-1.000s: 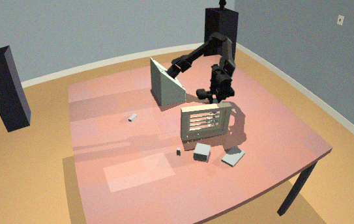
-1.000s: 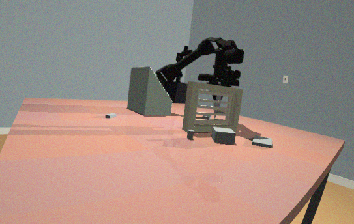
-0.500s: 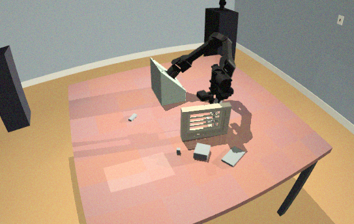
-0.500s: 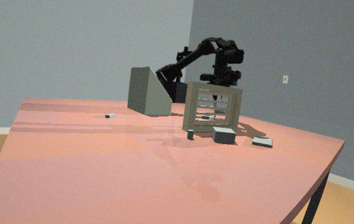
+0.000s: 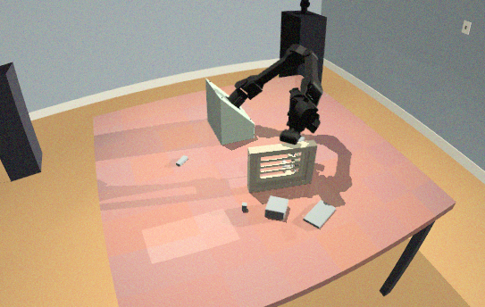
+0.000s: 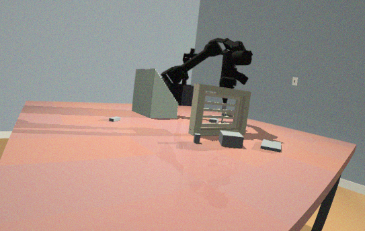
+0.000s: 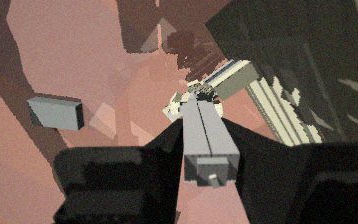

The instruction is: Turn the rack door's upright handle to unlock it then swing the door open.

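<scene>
My gripper tip is 2 cm above the door handle. Also, from my gripper tip: small dark cube 10 cm ahead, 26 cm to the right, 10 cm below; flat slab 25 cm ahead, 4 cm to the right, 11 cm below; thicker block 16 cm ahead, 17 cm to the right, 9 cm below.
</scene>
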